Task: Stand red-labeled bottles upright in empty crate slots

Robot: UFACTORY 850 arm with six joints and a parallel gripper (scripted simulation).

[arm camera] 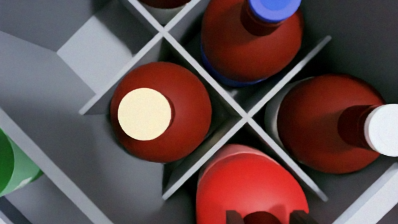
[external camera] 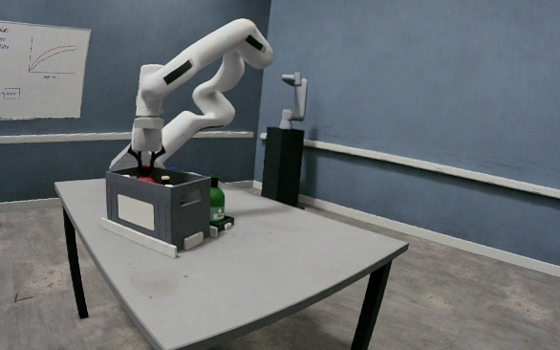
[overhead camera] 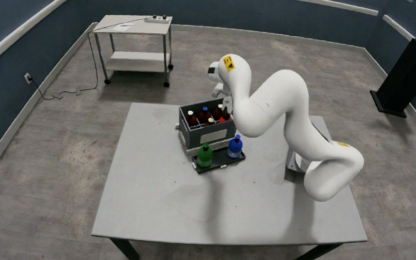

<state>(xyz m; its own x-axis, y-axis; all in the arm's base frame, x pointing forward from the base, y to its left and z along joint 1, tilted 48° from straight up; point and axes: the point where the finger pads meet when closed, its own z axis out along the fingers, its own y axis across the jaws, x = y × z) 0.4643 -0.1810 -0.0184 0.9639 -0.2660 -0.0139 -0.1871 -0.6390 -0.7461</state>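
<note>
Now: hand 70 mm above the red-labeled bottle. The rest, counted from my hand: grey crate 100 mm ahead, 10 mm to the left, 90 mm below; black tray 10 mm behind, 170 mm to the left, 170 mm below; blue bottle 80 mm behind, 120 mm to the left, 90 mm below.
</note>
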